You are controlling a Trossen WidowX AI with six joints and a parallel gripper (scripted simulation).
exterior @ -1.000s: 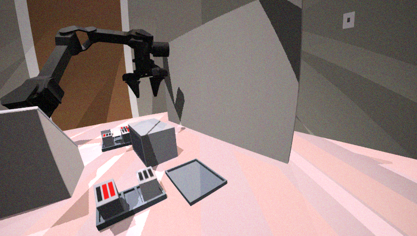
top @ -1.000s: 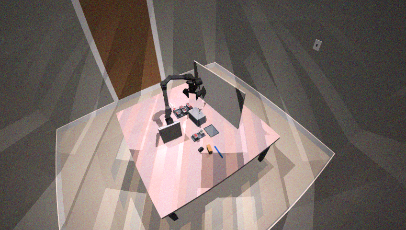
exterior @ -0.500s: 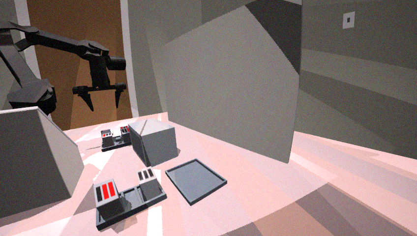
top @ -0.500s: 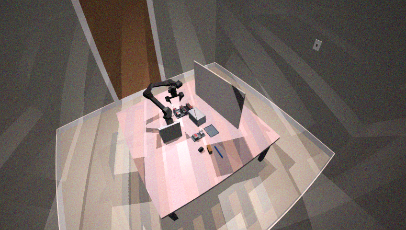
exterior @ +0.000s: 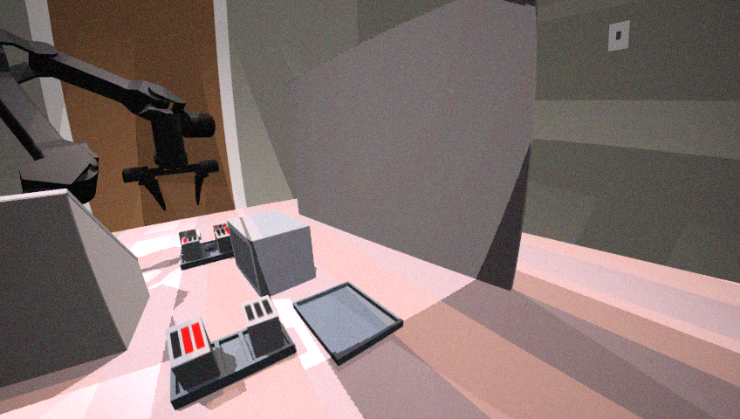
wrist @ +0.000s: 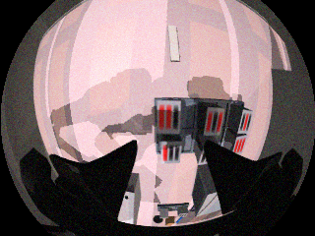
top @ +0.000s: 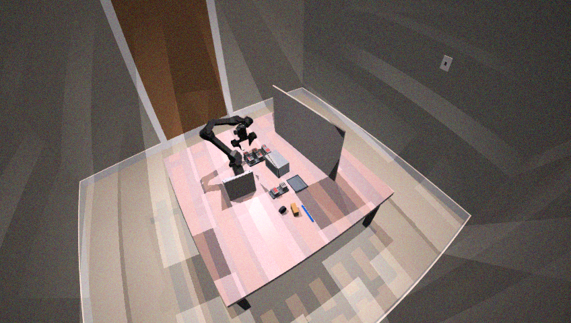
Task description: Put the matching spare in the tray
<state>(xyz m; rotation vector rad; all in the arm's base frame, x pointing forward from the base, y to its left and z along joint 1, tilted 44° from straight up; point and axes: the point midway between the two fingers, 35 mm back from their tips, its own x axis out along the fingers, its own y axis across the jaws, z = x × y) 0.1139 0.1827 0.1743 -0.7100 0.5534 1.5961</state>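
The grey spare lies 10 mm to the left of my gripper tip and 70 mm below it. From my gripper tip the other things lie so: tall grey panel: 410 mm ahead, 130 mm to the right, 110 mm above; mounted unit: 170 mm ahead, 180 mm to the right, 60 mm below; flat grey tray: 240 mm ahead, 380 mm to the right, 110 mm below.
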